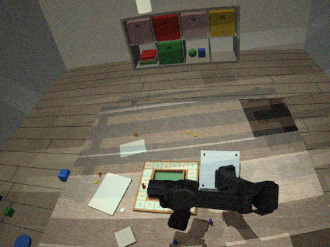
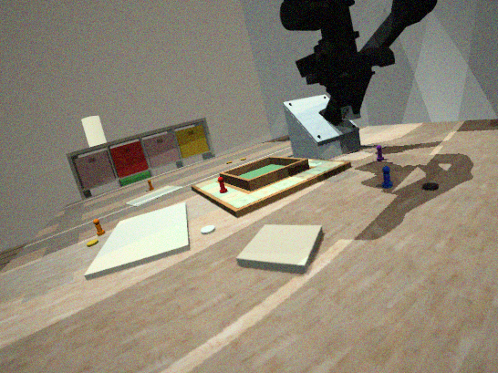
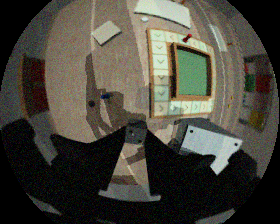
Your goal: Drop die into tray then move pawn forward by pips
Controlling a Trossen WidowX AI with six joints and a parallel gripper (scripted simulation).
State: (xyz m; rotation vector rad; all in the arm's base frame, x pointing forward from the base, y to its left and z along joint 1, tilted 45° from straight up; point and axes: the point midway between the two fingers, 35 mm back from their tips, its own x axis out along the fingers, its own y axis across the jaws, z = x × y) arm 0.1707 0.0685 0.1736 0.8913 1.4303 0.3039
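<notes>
My gripper tip is now 20 cm short of the red pawn, 19 cm to the left of it and 9 cm above it. The rest, counted from my gripper tip: grey-white die (right at my gripper tip); blue pawn (10 cm below, 8 cm to the left, 6 cm ahead); purple pawn (10 cm below, 9 cm behind).
</notes>
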